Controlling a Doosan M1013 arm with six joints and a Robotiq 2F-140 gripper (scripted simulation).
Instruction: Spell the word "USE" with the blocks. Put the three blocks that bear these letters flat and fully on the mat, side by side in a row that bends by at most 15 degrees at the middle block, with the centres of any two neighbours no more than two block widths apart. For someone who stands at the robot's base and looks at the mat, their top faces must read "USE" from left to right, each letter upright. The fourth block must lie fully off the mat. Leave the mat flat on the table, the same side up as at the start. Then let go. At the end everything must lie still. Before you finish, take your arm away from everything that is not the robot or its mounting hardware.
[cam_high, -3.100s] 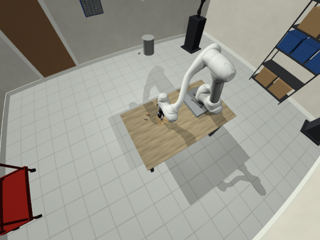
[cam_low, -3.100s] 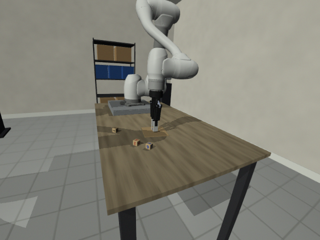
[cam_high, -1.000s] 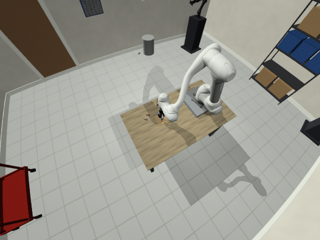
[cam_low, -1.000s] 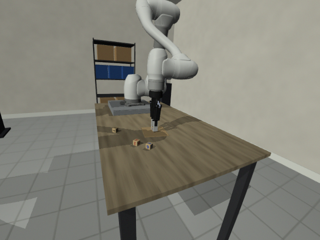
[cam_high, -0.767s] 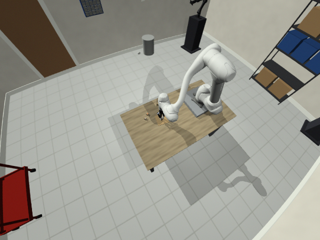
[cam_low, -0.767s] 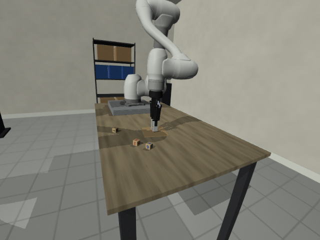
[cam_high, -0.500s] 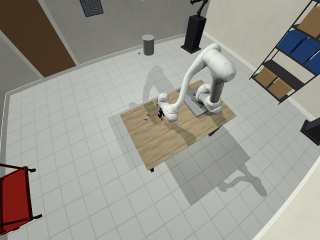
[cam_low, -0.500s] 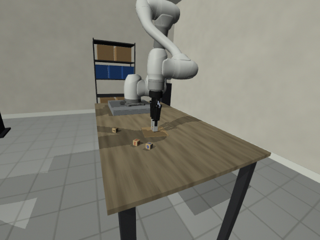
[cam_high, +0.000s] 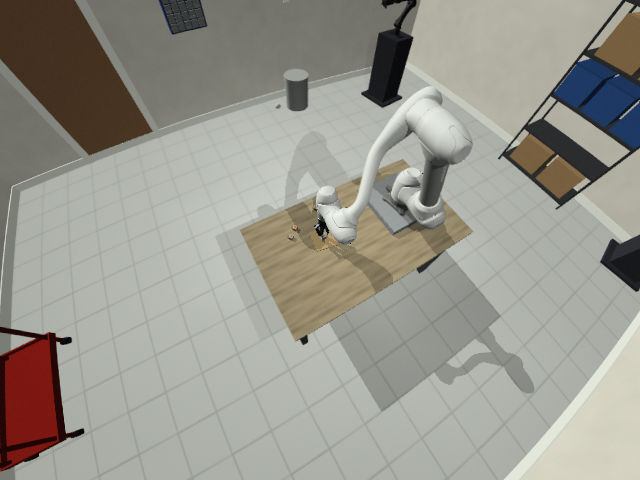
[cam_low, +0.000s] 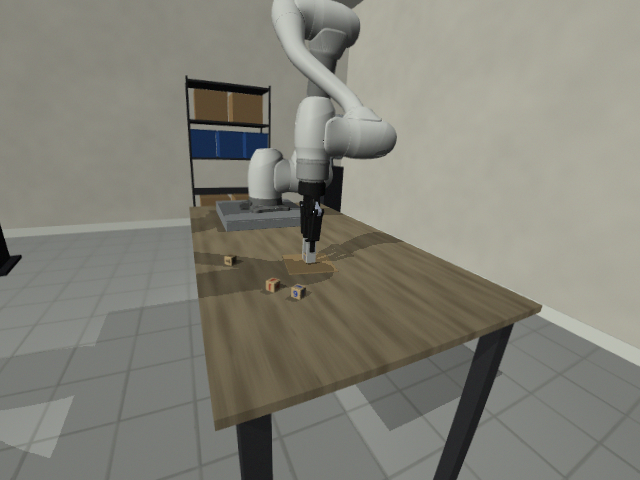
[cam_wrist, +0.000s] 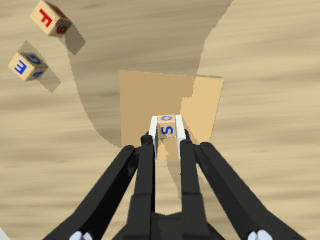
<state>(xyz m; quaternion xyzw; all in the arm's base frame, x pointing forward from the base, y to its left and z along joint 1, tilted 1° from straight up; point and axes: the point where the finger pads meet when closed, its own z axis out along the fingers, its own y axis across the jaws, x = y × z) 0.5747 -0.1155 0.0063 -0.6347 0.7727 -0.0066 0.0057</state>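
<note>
Right now the tan mat is 40 mm below my hand.
</note>
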